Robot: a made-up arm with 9 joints.
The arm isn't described. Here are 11 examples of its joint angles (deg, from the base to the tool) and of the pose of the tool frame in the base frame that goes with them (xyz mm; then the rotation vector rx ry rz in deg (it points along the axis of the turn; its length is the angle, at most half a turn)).
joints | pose
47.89 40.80 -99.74 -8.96 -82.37 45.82 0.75 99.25 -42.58 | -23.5 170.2 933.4 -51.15 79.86 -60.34
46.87 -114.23 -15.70 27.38 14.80 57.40 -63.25 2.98 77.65 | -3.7 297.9 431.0 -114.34 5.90 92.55
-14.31 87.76 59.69 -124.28 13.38 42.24 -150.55 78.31 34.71 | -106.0 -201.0 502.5 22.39 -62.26 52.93
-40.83 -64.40 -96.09 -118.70 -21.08 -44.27 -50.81 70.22 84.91 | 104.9 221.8 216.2 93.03 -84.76 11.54
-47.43 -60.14 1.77 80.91 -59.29 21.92 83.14 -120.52 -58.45 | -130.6 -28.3 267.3 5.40 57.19 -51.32
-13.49 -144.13 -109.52 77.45 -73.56 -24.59 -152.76 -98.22 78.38 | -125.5 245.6 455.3 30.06 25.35 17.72
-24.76 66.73 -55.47 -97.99 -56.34 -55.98 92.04 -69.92 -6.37 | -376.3 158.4 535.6 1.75 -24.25 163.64
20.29 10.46 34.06 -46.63 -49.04 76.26 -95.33 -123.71 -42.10 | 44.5 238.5 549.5 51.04 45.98 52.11
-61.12 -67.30 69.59 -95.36 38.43 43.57 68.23 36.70 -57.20 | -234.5 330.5 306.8 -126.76 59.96 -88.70
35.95 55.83 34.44 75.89 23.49 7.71 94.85 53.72 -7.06 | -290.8 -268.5 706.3 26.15 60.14 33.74
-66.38 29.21 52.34 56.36 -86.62 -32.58 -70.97 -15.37 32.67 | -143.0 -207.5 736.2 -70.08 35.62 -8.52
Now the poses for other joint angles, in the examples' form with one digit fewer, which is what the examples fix.
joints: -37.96 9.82 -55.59 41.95 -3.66 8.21 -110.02 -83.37 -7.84
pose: 129 252 769 10.1 -65.5 15.9
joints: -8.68 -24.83 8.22 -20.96 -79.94 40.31 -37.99 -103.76 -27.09
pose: 57 220 798 69.3 -34.0 60.3
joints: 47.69 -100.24 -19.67 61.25 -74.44 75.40 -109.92 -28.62 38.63
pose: 133 -65 356 111.3 -61.0 -71.5
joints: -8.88 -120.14 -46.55 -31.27 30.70 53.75 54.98 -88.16 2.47
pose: 61 -17 335 154.4 -8.3 -74.6
